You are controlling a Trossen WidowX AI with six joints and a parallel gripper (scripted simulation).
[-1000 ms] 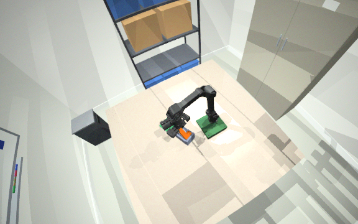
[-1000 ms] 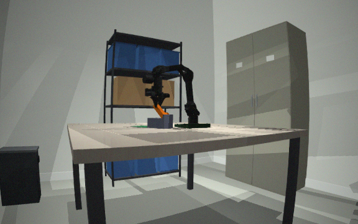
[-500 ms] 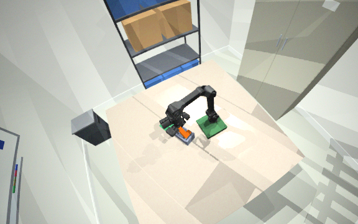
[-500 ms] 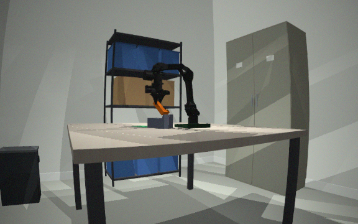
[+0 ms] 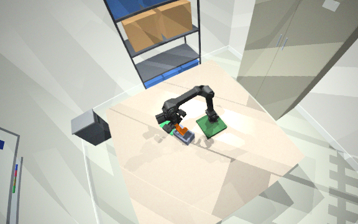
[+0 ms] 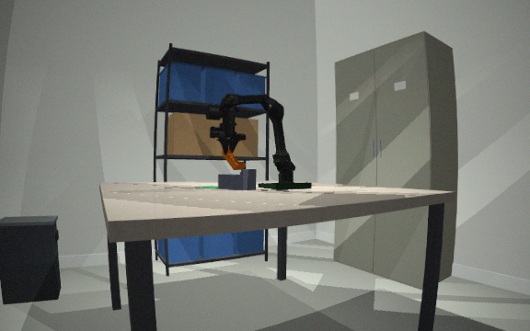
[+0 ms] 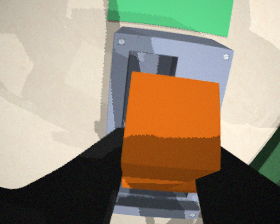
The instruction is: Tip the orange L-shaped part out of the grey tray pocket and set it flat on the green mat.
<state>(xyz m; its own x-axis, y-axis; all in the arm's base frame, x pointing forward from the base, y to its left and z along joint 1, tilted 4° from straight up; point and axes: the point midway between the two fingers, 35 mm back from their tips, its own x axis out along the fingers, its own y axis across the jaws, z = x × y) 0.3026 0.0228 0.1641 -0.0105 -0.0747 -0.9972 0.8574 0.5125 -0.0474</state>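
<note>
Now: the green mat 5 cm ahead of my gripper tip, 10 cm to the right of it and 17 cm below it. Also, from my gripper tip: orange L-shaped part 3 cm behind, 2 cm to the left, 3 cm below.
</note>
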